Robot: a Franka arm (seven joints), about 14 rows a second.
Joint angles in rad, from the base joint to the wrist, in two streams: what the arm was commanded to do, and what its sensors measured. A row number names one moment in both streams.
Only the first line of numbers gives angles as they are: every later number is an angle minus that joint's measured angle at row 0.
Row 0, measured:
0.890 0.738 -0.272 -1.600 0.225 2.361 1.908
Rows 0 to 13, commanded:
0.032 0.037 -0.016 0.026 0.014 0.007 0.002
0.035 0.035 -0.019 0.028 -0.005 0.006 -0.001
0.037 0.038 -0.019 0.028 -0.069 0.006 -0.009
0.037 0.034 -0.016 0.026 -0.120 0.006 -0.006
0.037 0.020 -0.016 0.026 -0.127 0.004 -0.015
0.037 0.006 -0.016 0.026 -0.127 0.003 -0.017
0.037 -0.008 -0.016 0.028 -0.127 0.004 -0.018
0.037 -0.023 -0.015 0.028 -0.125 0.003 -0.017
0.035 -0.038 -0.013 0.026 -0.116 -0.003 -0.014
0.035 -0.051 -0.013 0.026 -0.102 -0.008 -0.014
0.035 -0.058 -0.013 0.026 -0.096 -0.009 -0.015
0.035 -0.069 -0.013 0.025 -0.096 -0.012 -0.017
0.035 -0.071 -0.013 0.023 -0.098 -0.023 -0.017
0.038 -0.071 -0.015 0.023 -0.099 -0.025 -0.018
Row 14, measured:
0.029 -0.052 -0.007 0.033 -0.109 -0.001 -0.011
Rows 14 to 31, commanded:
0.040 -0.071 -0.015 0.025 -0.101 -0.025 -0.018
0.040 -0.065 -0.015 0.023 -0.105 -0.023 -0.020
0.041 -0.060 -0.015 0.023 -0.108 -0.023 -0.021
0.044 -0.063 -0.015 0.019 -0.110 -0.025 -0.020
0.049 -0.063 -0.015 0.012 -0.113 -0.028 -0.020
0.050 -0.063 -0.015 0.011 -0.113 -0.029 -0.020
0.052 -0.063 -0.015 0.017 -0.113 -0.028 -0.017
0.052 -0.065 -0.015 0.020 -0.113 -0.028 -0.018
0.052 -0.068 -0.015 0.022 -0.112 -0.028 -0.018
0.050 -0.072 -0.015 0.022 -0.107 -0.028 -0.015
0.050 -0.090 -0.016 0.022 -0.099 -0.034 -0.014
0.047 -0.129 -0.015 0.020 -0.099 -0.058 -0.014
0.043 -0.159 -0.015 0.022 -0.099 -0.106 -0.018
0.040 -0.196 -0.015 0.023 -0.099 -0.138 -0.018
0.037 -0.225 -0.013 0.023 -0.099 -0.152 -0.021
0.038 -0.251 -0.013 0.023 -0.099 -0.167 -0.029
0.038 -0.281 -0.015 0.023 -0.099 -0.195 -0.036
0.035 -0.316 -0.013 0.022 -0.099 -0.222 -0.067
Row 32, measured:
0.040 -0.220 -0.017 0.041 -0.109 -0.150 -0.016
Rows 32 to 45, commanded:
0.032 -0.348 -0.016 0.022 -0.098 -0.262 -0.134
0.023 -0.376 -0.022 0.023 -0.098 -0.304 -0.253
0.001 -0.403 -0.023 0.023 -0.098 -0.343 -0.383
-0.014 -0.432 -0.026 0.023 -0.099 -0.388 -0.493
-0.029 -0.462 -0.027 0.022 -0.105 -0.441 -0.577
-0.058 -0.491 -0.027 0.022 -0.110 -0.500 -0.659
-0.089 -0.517 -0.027 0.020 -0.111 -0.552 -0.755
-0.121 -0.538 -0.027 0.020 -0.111 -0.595 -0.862
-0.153 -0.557 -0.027 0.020 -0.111 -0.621 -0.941
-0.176 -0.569 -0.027 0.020 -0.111 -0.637 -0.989
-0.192 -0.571 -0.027 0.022 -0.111 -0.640 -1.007
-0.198 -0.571 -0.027 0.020 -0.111 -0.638 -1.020
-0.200 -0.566 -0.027 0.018 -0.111 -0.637 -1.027
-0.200 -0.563 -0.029 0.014 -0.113 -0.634 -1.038
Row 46, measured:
-0.203 -0.561 -0.035 0.035 -0.110 -0.630 -1.004
